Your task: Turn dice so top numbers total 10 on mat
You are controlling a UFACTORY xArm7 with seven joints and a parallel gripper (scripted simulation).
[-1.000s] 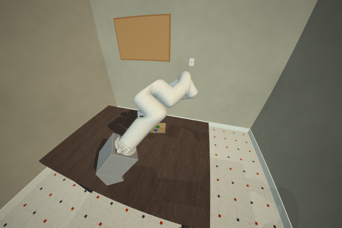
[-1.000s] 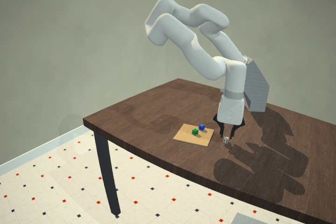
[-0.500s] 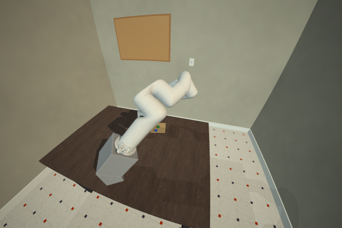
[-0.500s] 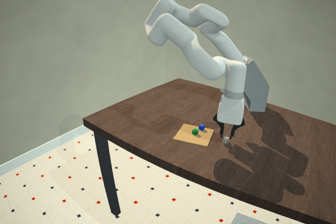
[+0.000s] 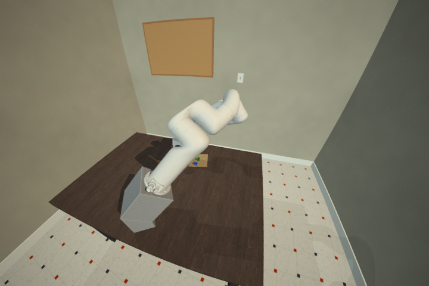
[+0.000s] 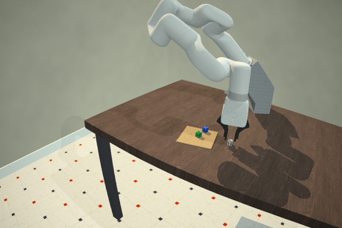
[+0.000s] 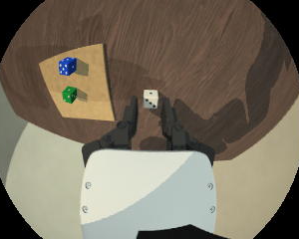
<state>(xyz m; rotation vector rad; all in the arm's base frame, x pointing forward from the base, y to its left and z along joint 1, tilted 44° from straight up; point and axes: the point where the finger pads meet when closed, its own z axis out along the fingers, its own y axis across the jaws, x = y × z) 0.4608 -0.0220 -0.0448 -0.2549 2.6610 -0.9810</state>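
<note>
My gripper is now 40 mm above the white die. Round my hand: green die 130 mm to the right, 30 mm below; then tan mat 130 mm to the right, 40 mm below; then blue die 120 mm to the right, 50 mm behind, 30 mm below.
</note>
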